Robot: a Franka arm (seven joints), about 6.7 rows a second.
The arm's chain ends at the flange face. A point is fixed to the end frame.
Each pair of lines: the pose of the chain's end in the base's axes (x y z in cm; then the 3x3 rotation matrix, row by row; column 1 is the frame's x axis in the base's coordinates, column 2 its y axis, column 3 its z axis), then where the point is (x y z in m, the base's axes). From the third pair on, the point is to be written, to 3 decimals.
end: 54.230 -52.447 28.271; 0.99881 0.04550 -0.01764; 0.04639 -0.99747 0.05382; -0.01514 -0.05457 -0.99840
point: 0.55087 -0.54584 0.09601
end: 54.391 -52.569 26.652; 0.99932 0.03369 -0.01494; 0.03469 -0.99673 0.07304; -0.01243 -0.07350 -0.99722
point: 0.55261 -0.54361 0.07946
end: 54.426 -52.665 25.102; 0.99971 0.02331 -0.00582; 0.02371 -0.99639 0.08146; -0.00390 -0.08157 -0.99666
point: 0.554 -0.543 0.064
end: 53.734 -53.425 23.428; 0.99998 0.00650 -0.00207; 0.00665 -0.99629 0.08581; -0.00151 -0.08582 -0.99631
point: 0.548 -0.550 0.047
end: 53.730 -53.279 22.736; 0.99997 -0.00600 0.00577; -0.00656 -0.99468 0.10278; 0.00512 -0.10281 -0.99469
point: 0.549 -0.546 0.040
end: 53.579 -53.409 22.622; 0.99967 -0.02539 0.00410; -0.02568 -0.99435 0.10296; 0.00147 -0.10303 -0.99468
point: 0.546 -0.547 0.039
